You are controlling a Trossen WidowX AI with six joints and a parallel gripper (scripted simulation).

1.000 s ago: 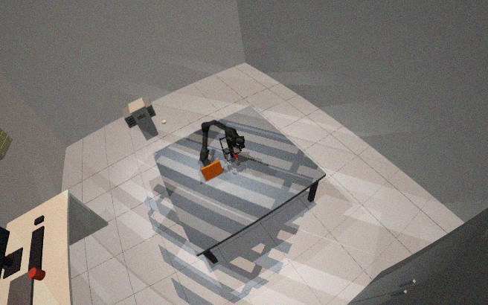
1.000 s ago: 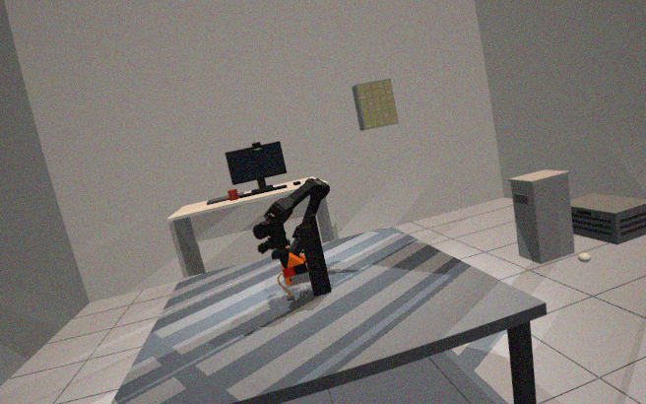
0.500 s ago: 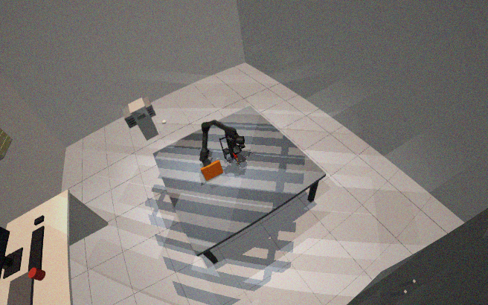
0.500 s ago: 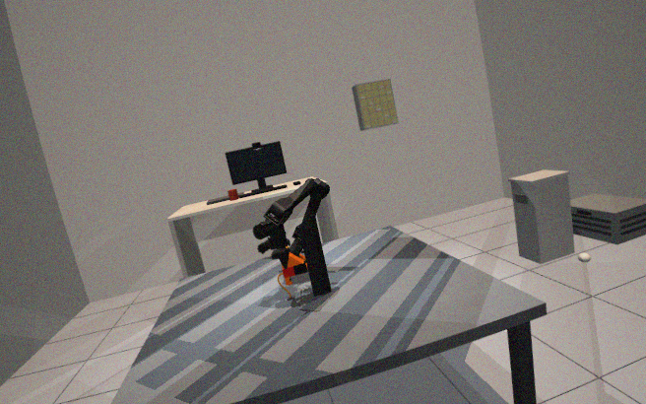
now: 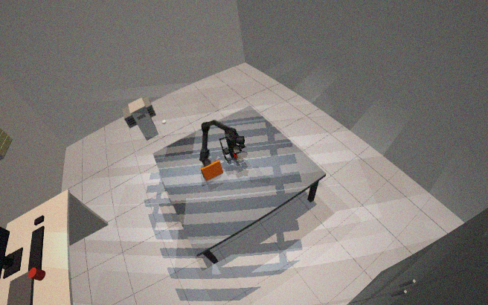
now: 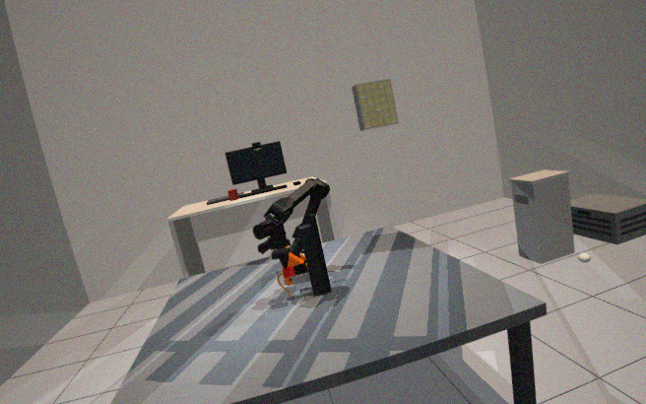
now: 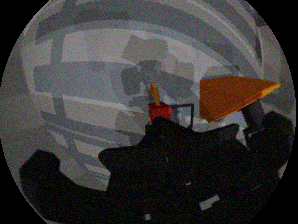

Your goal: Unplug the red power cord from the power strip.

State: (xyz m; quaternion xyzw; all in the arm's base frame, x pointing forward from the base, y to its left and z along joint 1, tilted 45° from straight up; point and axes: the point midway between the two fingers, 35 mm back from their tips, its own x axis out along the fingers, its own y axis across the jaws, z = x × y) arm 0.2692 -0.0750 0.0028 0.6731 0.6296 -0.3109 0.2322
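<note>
Now: the red plug 30 mm to the left of my gripper tip and 10 mm below it.
</note>
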